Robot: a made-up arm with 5 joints. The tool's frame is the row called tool.
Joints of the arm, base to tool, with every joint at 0 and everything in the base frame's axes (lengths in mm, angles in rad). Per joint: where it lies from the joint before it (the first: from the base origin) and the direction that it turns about. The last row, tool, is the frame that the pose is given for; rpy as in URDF.
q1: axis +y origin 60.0 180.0 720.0
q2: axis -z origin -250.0 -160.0 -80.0
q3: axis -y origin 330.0 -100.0 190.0
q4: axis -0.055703 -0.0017 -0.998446 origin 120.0 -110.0 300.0
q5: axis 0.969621 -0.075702 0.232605 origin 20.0 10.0 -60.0
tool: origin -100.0 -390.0 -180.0 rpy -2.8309 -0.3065 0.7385
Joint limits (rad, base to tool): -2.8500..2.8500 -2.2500..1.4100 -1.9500..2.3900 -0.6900..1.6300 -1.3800..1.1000
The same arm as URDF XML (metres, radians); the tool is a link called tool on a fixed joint. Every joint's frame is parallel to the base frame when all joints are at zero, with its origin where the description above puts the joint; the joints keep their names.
<robot name="arm">
  <joint name="q1" type="revolute">
    <parent link="base_link"/>
    <child link="link1"/>
    <origin xyz="0.06 0.18 0.72"/>
    <axis xyz="0 1 0"/>
    <limit lower="-2.85" upper="2.85"/>
  </joint>
  <joint name="q2" type="revolute">
    <parent link="link1"/>
    <child link="link2"/>
    <origin xyz="-0.25 -0.16 -0.08"/>
    <axis xyz="0 0 -1"/>
    <limit lower="-2.25" upper="1.41"/>
  </joint>
  <joint name="q3" type="revolute">
    <parent link="link2"/>
    <child link="link3"/>
    <origin xyz="0.33 -0.1 0.19"/>
    <axis xyz="0 -1 0"/>
    <limit lower="-1.95" upper="2.39"/>
  </joint>
  <joint name="q4" type="revolute">
    <parent link="link3"/>
    <child link="link4"/>
    <origin xyz="0.12 -0.11 0.3"/>
    <axis xyz="-0.055703 -0.0017 -0.998446"/>
    <limit lower="-0.69" upper="1.63"/>
  </joint>
  <joint name="q5" type="revolute">
    <parent link="link4"/>
    <child link="link5"/>
    <origin xyz="0.02 0.01 -0.06"/>
    <axis xyz="0.969621 -0.075702 0.232605"/>
    <limit lower="-1.38" upper="1.1"/>
  </joint>
  <joint name="tool_fixed" type="fixed">
    <parent link="link5"/>
    <child link="tool"/>
    <origin xyz="-0.1 -0.39 -0.18" rpy="-2.8309 -0.3065 0.7385"/>
  </joint>
  <link name="base_link"/>
  <link name="link1"/>
  <link name="link2"/>
  <link name="link3"/>
  <link name="link4"/>
  <link name="link5"/>
  <link name="tool"/>
</robot>

